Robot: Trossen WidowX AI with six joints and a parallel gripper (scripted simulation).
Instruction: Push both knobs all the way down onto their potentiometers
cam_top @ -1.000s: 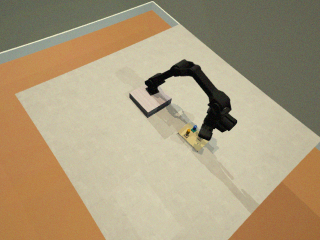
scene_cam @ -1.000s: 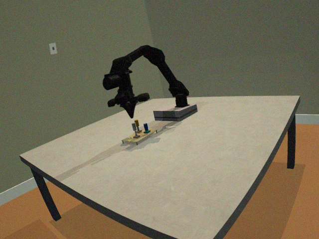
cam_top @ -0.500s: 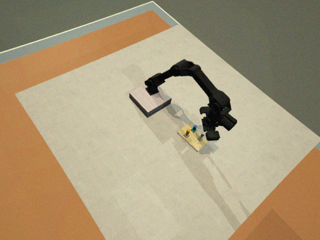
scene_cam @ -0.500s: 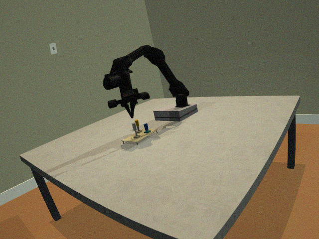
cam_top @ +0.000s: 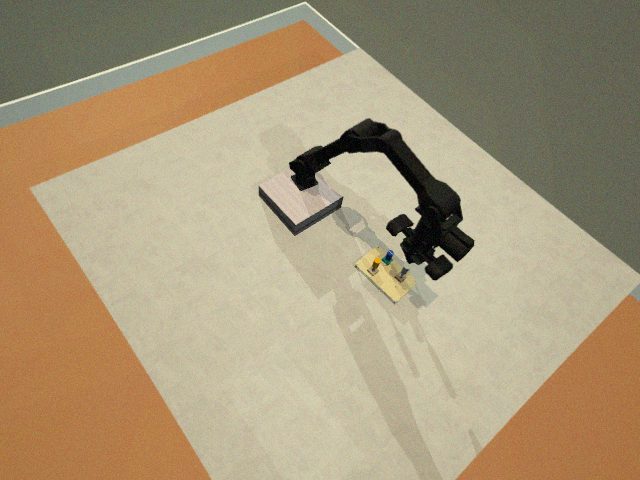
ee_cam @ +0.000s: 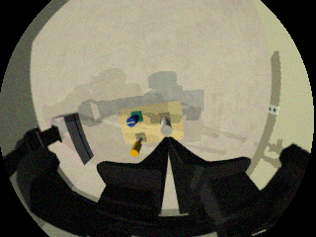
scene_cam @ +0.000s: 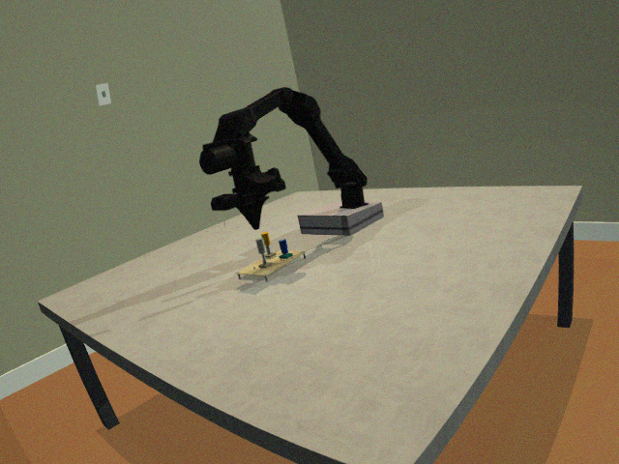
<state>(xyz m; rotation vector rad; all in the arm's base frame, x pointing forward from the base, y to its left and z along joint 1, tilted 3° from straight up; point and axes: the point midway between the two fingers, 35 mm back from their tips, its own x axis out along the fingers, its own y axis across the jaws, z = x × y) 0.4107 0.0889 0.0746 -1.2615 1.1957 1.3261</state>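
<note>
Right now my gripper tip is 40 mm above the grey knob. The rest, counted from my gripper tip: blue knob (60 mm below, 60 mm behind).
</note>
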